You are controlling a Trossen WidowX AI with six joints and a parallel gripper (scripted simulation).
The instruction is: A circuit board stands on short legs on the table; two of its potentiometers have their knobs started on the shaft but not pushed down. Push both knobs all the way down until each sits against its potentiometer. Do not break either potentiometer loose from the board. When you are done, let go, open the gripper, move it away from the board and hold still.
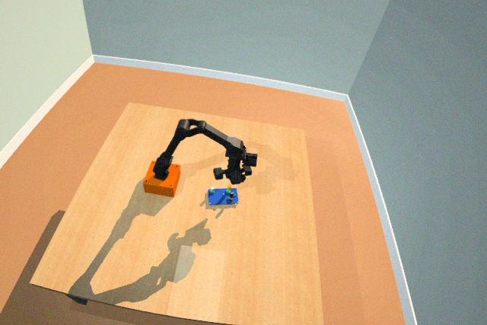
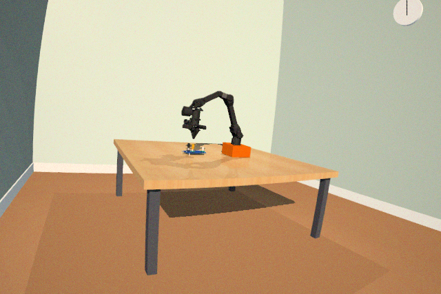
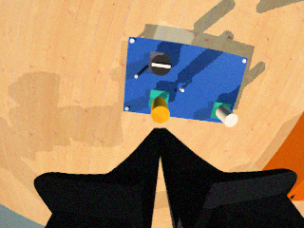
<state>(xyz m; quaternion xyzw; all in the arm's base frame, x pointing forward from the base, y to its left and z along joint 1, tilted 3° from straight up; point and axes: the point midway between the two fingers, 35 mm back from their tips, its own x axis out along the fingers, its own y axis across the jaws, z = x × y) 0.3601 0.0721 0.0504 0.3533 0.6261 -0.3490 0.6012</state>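
Right now the orange knob is 6 cm below my gripper tip. Also, from my gripper tip: black knob (2 cm ahead, 4 cm to the right, 5 cm below).
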